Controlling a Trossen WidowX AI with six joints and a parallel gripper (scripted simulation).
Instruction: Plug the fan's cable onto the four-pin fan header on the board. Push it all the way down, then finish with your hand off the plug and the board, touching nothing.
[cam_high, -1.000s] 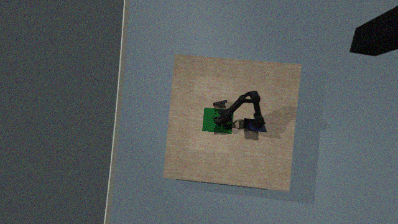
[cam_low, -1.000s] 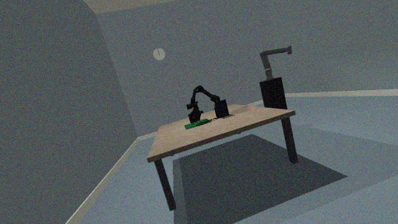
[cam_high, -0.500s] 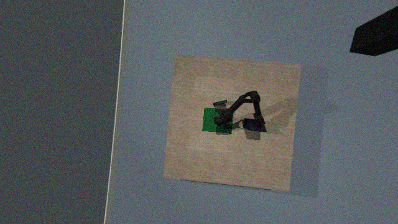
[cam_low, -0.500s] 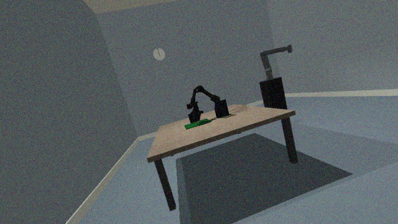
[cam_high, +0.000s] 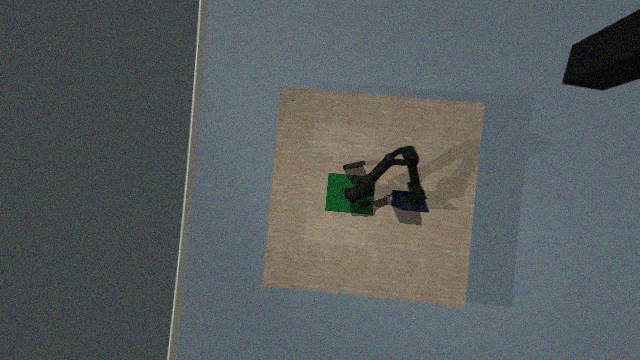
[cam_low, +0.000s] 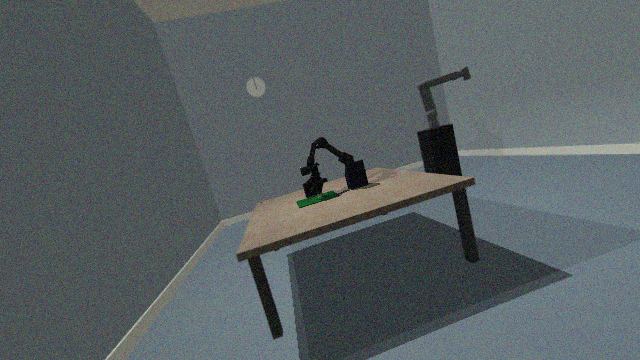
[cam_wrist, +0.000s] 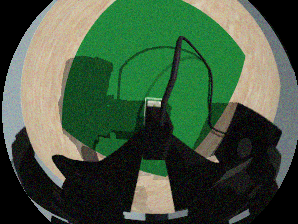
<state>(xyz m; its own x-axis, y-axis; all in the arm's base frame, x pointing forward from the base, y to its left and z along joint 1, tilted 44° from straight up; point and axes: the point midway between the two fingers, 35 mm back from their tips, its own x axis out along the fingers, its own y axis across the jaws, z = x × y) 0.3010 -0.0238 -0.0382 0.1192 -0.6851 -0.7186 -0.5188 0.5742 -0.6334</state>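
Right now my gripper tip is 10 mm short of the white fan header and 40 mm above it. The rest, counted from my gripper tip: green board 40 mm ahead, 30 mm to the left, 50 mm below; then dark fan 60 mm ahead, 140 mm to the right, 20 mm above; then dark plug 10 mm ahead, 10 mm above.
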